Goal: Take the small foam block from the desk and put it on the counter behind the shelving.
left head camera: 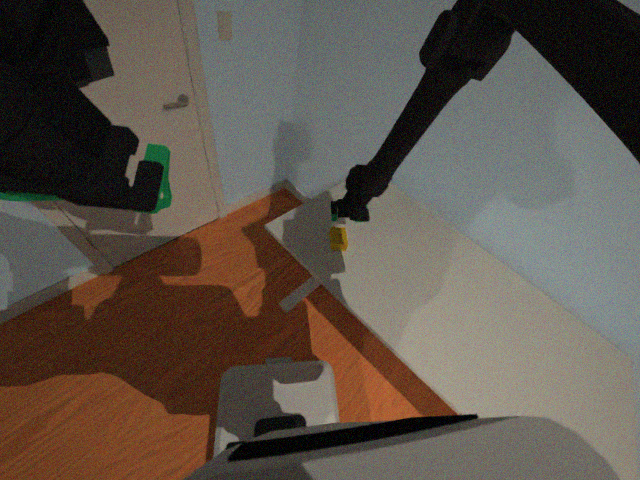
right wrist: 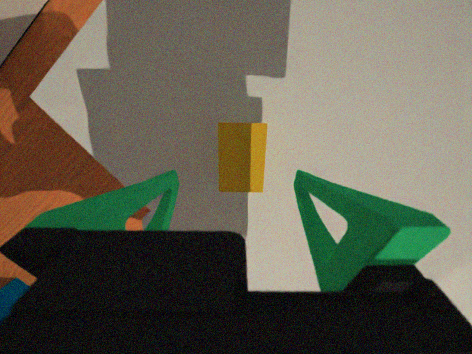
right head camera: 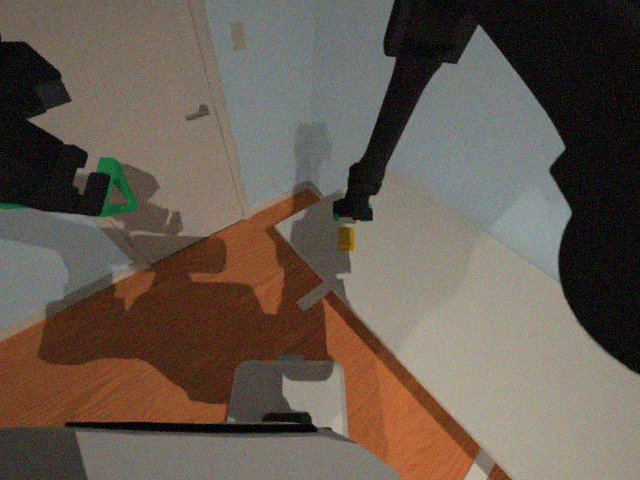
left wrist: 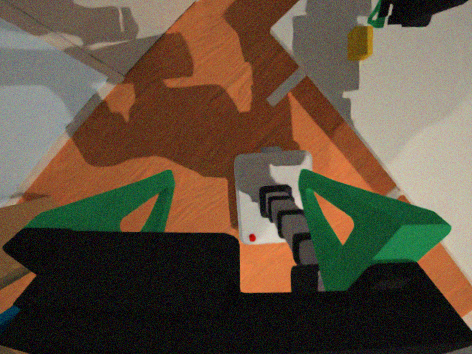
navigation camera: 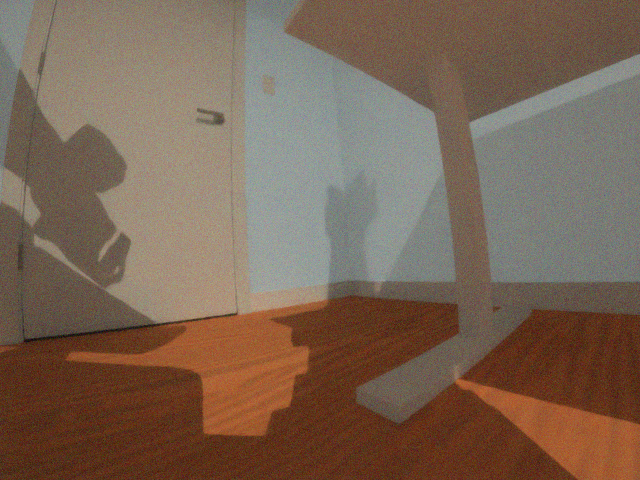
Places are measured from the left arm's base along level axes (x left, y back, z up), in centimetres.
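Where they show: left gripper, fingertip midpoint: (left head camera: 128,197) (right head camera: 103,203) (left wrist: 236,176); right gripper, fingertip midpoint: (left head camera: 343,219) (right wrist: 236,177) (right head camera: 348,219) (left wrist: 383,20).
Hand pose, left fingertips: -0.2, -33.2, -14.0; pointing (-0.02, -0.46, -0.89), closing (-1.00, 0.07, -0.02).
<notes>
Each offset is from my left fingertips to the centre of the thing, as dx, dy, dz. "*": to the spot under its first point. Level surfaces: height alone.
The small yellow foam block {-45.2, -36.0, -52.7} (left head camera: 338,238) (right head camera: 345,238) (left wrist: 360,43) (right wrist: 242,157) lies on the pale desk {dz -55.0} (left head camera: 465,310) (right head camera: 454,320) (left wrist: 420,90) (right wrist: 370,75), near its far corner and partly in shadow. My right gripper (right wrist: 236,177) is open and empty above the desk; in the right wrist view the block shows between and a little beyond its fingertips, touching neither. In both head views the block appears just below this gripper. My left gripper (left wrist: 236,176) is open and empty, high over the floor beside the desk. The counter and the shelving do not show.
The desk's leg {* -50.8, -54.1, -95.7} (navigation camera: 465,206) and grey foot (navigation camera: 413,382) stand on the wood floor. A door (left head camera: 149,67) (navigation camera: 144,155) and blue walls (left head camera: 351,77) (navigation camera: 289,180) stand beyond. My grey and white base (left head camera: 305,397) (left wrist: 255,215) is close to the desk's edge.
</notes>
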